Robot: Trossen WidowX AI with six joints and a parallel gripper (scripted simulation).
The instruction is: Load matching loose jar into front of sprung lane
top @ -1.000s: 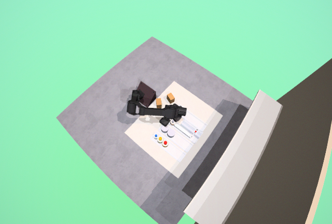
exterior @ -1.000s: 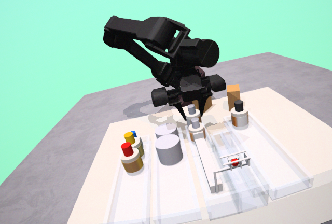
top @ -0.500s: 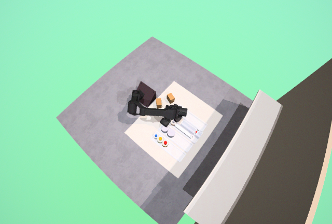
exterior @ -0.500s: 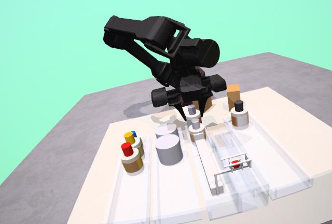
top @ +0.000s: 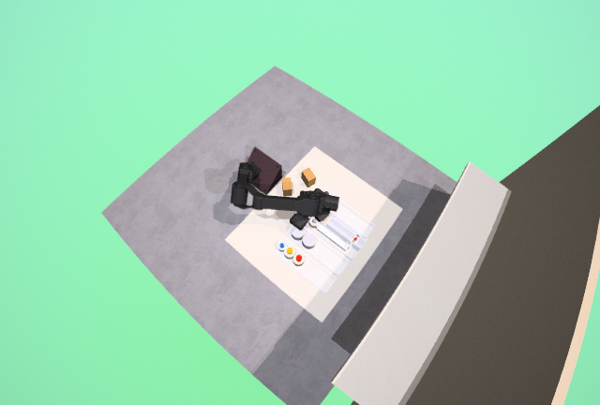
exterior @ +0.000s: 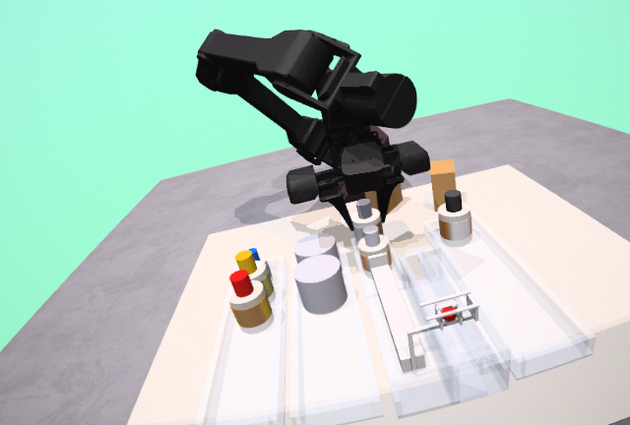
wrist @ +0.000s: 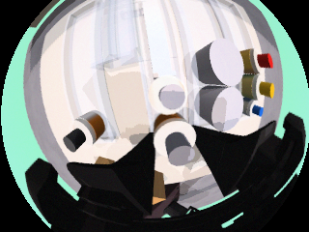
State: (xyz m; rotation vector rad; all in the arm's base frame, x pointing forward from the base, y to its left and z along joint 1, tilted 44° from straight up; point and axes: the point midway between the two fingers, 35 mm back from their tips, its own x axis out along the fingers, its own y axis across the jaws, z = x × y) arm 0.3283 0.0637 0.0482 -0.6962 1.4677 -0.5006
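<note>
Now: gripper tip 150 mm short of the sprung lane, 40 mm to the right of it and 40 mm above it. Round my gripper tip: red part (220 mm ahead, 60 mm to the left, 20 mm above); then white pusher (150 mm ahead, 40 mm to the left, 10 mm below).
</note>
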